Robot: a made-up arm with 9 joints. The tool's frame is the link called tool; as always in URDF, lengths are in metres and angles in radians. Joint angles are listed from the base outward. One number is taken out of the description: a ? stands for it. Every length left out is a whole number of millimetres.
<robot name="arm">
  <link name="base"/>
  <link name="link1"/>
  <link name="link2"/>
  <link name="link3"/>
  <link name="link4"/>
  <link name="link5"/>
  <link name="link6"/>
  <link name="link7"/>
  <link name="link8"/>
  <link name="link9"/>
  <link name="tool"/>
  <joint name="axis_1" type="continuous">
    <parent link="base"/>
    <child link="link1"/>
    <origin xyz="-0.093 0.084 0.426" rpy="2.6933 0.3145 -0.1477"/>
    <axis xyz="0 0 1"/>
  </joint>
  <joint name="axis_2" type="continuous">
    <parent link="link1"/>
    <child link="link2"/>
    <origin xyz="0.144 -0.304 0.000" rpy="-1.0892 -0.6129 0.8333"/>
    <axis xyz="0 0 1"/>
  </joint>
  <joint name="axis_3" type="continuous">
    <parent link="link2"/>
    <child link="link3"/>
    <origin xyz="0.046 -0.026 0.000" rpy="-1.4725 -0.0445 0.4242"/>
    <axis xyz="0 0 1"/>
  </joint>
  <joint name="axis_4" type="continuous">
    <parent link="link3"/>
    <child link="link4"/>
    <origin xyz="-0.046 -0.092 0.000" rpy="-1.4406 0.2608 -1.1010"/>
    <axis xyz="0 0 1"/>
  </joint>
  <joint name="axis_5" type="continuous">
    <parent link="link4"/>
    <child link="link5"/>
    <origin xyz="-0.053 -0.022 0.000" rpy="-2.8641 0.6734 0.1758"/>
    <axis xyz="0 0 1"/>
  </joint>
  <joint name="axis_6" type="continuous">
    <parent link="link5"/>
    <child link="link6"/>
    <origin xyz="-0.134 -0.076 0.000" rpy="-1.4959 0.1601 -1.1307"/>
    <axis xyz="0 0 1"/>
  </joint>
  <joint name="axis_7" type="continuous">
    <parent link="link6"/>
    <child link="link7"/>
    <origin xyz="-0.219 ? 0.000" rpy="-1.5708 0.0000 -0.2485"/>
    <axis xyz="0 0 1"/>
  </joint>
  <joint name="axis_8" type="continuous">
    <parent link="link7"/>
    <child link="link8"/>
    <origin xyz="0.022 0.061 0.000" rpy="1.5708 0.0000 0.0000"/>
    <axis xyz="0 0 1"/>
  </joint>
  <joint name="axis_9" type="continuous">
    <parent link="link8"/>
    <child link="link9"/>
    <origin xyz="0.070 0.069 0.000" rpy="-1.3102 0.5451 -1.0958"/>
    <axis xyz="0 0 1"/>
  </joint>
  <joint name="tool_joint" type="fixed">
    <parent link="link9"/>
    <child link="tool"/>
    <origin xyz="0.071 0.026 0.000" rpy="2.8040 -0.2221 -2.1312"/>
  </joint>
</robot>
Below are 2 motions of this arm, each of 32 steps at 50 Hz.
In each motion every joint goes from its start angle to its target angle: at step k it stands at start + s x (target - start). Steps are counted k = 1, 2, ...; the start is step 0. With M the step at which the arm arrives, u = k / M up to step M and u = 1 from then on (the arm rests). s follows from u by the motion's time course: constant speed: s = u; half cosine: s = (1 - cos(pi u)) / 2; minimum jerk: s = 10 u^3 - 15 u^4 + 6 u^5.
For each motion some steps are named. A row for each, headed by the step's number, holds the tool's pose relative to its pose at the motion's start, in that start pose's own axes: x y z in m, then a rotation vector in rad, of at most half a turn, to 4 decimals.
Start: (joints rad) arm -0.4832 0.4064 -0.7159 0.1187 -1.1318 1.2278 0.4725 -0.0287 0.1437
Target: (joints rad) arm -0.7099 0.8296 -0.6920 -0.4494 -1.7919 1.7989 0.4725 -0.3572 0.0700
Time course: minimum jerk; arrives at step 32
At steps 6, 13, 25, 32:
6: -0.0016 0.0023 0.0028 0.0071 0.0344 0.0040
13: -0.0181 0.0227 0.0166 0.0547 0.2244 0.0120
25: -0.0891 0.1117 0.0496 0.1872 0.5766 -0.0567
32: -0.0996 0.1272 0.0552 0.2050 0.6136 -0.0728

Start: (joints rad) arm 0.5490 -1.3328 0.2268 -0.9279 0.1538 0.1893 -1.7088 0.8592 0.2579
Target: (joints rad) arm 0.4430 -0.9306 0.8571 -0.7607 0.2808 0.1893 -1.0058 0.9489 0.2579
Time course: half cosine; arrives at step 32
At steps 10, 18, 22, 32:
10: -0.0522 0.0091 0.0074 0.0406 0.0442 -0.2598
18: -0.1270 0.0315 0.0128 0.1835 0.1066 -0.6804
22: -0.1571 0.0420 0.0128 0.2848 0.1341 -0.8687
32: -0.1901 0.0524 0.0109 0.4381 0.1684 -1.0834

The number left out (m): -0.297
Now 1 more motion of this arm.
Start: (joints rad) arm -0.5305 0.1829 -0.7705 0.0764 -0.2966 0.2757 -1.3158 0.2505 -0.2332
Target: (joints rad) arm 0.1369 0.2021 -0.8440 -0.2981 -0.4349 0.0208 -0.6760 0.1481 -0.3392
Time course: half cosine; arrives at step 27
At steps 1, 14, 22, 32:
1: -0.0012 0.0002 0.0014 -0.0017 0.0024 -0.0015
14: -0.1640 0.0930 0.2199 -0.2249 0.3647 -0.2541
22: -0.2386 0.2269 0.3687 -0.3388 0.6222 -0.4669
32: -0.2485 0.2609 0.3970 -0.3569 0.6747 -0.5148

